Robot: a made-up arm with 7 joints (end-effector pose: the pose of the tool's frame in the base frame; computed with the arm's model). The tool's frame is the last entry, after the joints.
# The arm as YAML. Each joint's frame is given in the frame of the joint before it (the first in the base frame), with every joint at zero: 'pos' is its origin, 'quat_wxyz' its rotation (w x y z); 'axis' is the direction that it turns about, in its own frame. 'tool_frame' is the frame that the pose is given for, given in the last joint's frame.
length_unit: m
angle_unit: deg
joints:
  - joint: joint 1
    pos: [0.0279, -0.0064, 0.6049]
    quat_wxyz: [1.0, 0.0, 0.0, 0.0]
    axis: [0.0, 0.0, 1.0]
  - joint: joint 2
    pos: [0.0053, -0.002, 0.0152]
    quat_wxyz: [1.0, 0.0, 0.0, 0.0]
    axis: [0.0, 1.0, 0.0]
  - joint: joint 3
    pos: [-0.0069, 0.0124, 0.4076]
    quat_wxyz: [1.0, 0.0, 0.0, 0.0]
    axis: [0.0, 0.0, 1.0]
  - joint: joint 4
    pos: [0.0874, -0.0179, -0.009]
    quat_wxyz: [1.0, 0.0, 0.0, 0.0]
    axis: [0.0, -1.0, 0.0]
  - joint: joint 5
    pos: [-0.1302, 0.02, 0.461]
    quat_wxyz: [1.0, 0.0, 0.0, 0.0]
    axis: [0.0, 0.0, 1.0]
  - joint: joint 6
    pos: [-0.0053, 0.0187, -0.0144]
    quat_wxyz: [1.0, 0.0, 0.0, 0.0]
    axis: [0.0, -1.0, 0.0]
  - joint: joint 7
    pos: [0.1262, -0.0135, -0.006]
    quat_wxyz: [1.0, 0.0, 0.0, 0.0]
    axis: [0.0, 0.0, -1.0]
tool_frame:
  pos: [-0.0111, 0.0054, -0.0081]
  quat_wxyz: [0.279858, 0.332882, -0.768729, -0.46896]
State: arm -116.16 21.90 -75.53 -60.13 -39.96 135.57 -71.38
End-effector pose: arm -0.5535 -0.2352 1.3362 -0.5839 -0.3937 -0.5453 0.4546
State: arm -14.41 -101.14 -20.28 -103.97 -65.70 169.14 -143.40
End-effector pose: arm -0.5435 0.0513 1.1203 -0.2475 -0.4933 0.5076 0.6616
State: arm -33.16 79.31 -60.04 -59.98 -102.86 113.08 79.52
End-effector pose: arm 0.4804 -0.8141 0.4761 -0.2063 -0.7269 0.5036 0.4187
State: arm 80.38 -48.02 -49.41 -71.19 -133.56 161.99 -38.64
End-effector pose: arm 0.3407 -0.2384 1.3277 0.3043 -0.6295 0.6898 0.1879
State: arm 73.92 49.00 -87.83 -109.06 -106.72 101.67 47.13
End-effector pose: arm 0.7256 0.0672 0.8040 -0.0624 -0.6869 0.6550 0.3084
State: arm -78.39 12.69 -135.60 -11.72 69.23 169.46 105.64
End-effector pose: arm 0.1463 -0.1035 1.5298 -0.1982 0.3923 -0.5721 0.6925
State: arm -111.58 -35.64 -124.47 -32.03 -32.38 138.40 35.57
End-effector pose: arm 0.0711 0.6347 1.3549 -0.8037 0.1562 0.5742 0.0043
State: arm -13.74 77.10 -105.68 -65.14 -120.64 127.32 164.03
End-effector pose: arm 0.5598 -0.7029 0.8716 -0.1764 0.6797 -0.7092 0.0633
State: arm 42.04 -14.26 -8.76 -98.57 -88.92 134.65 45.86
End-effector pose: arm 0.4170 0.3381 1.1957 -0.5669 0.7937 -0.1740 0.1354
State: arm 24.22 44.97 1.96 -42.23 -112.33 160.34 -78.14
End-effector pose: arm 0.7368 0.4552 0.9640 0.2523 -0.0841 0.8031 0.5332
